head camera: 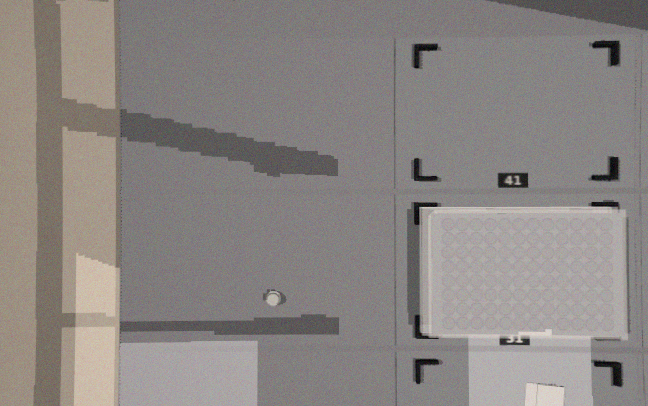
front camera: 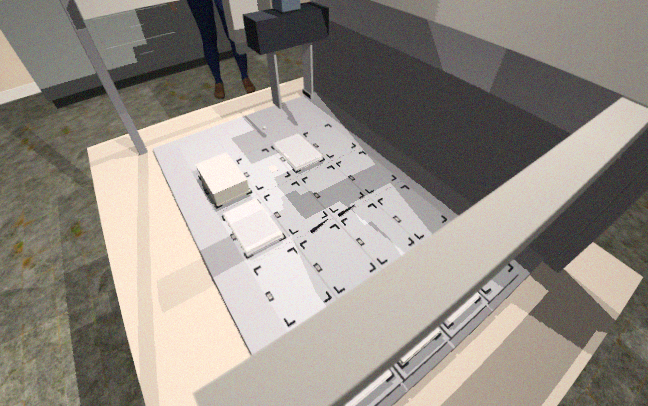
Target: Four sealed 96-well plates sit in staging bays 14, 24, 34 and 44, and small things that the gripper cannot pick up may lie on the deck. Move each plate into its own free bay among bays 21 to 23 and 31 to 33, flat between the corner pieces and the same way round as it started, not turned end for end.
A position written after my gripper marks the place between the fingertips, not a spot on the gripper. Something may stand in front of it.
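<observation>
There's a tall box point(front camera: 224, 181) here, though in the head camera view it's out of frame. I can see my gripper point(front camera: 293, 100) as well.
</observation>
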